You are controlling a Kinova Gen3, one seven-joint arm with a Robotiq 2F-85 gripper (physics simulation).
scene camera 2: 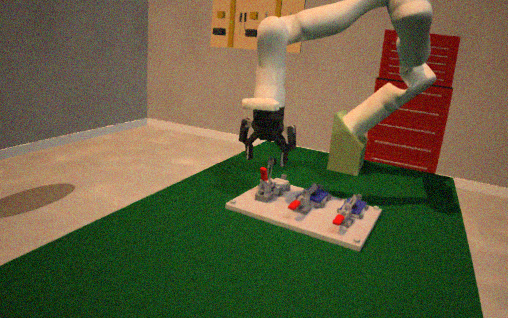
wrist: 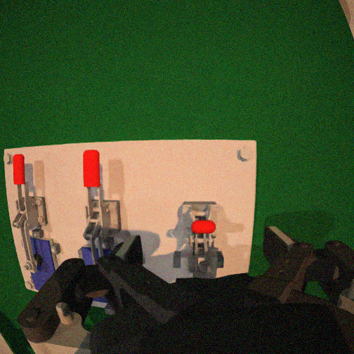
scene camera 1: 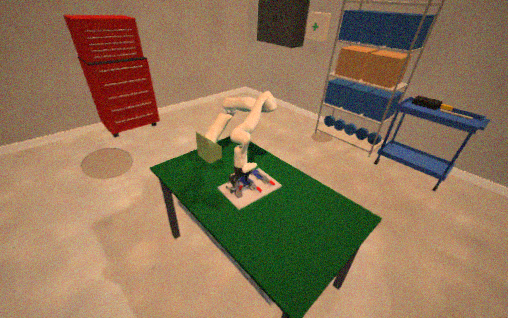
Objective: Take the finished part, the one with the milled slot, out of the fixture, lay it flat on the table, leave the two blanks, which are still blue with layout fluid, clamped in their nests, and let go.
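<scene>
There is my gripper, and I can see a fixture plate too. As for the wrist view, my gripper appears in that one as well.
</scene>
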